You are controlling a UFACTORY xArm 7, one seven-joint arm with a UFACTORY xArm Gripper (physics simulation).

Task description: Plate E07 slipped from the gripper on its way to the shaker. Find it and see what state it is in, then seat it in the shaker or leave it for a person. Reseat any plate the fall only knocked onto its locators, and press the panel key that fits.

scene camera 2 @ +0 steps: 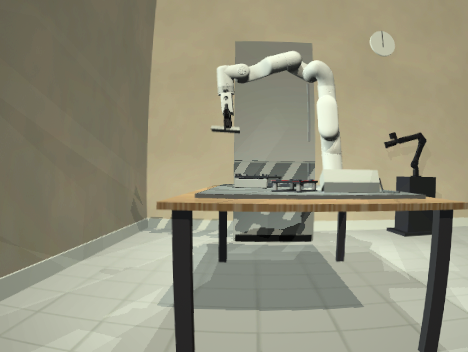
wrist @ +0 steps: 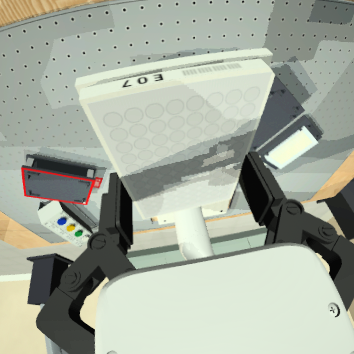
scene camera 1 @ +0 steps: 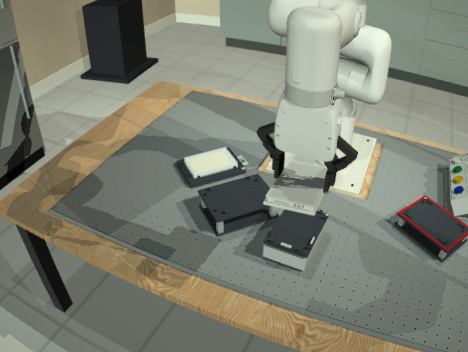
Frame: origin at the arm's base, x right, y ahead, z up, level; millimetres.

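Seen in the pictures: gripper, between the fingertips: (scene camera 2: 228, 128) (wrist: 184, 174) (scene camera 1: 303, 180).
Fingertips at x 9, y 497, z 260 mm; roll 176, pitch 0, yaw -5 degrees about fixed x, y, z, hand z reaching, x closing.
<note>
Offsets run from my fingertips to a thing's top centre. "pt": to the spot under its first point. Level surfaces: height alone.
Plate E07 @(dz +11, dx +1, dy +12 mm) (scene camera 1: 295, 192) (scene camera 2: 225, 129) (wrist: 175, 115) is pale, with rows of round wells showing and its label on the edge that faces the wrist view's top. My gripper (scene camera 1: 303, 181) (scene camera 2: 227, 126) (wrist: 184, 174) is shut on it by its two sides and holds it roughly level, high above the table. The white box with a dark top @(pt dz -210, dx +14, dy -79 mm) (scene camera 1: 295, 235) (scene camera 2: 251, 183), which looks like the shaker, stands below; it is hidden in the wrist view. A cream plate @(dz -234, dx +311, dy -314 mm) (scene camera 1: 212, 162) (wrist: 291, 146) lies flat in a low dark holder. The key panel @(dz -181, dx -402, dy -440 mm) (scene camera 1: 457, 185) (scene camera 2: 350, 180) (wrist: 65, 220) has green, yellow and blue keys.
A raised dark platform @(dz -203, dx +177, dy -170 mm) (scene camera 1: 235, 197) (wrist: 282, 107) stands between the cream plate's holder and the white box. A red-outlined dark platform @(dz -219, dx -312, dy -246 mm) (scene camera 1: 435, 222) (scene camera 2: 295, 183) (wrist: 57, 185) stands near the key panel. A wooden rim @(pt dz -278, dx +267, dy +58 mm) (scene camera 1: 165, 270) runs around the perforated grey mat @(dz -265 mm) (scene camera 1: 360, 270).
</note>
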